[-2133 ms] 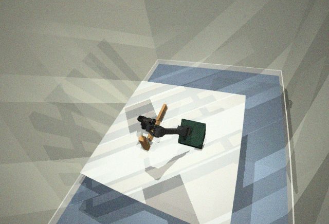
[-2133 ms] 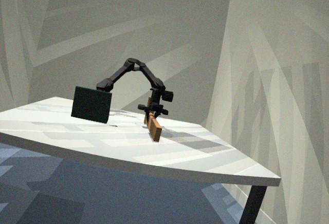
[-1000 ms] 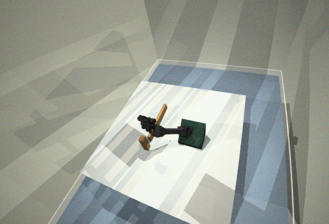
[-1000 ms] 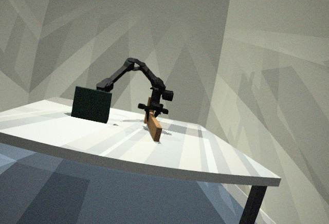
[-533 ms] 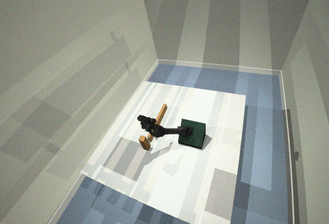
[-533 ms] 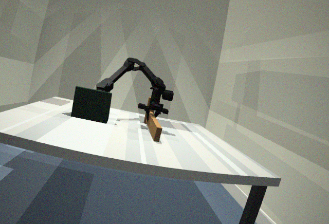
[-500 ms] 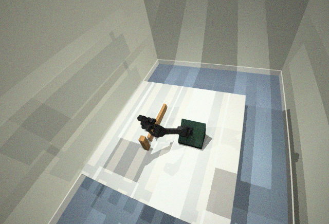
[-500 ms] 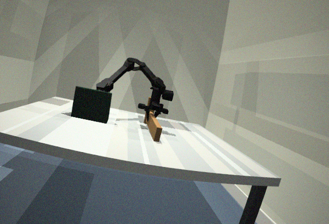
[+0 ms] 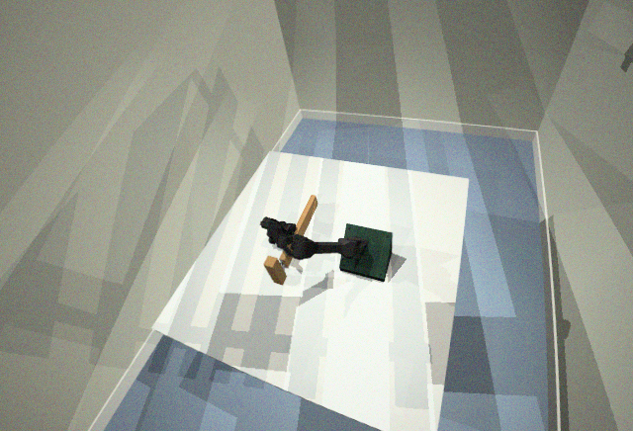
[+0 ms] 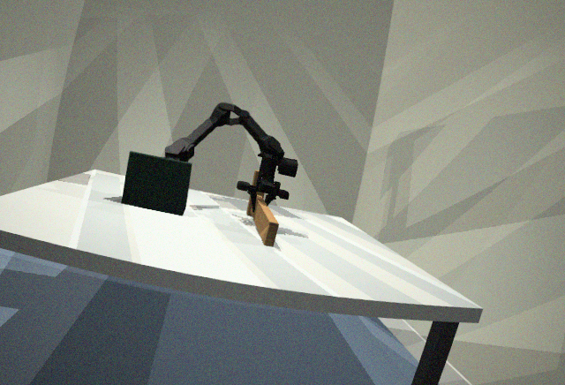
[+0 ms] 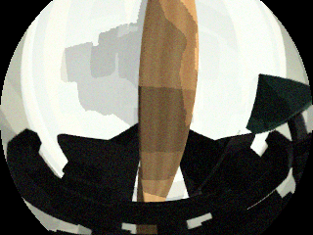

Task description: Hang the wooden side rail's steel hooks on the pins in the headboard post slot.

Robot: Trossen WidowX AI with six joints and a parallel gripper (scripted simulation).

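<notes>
Now: the wooden headboard post 150 mm to the left of my gripper tip, 40 mm above it and 20 mm behind it.
</notes>
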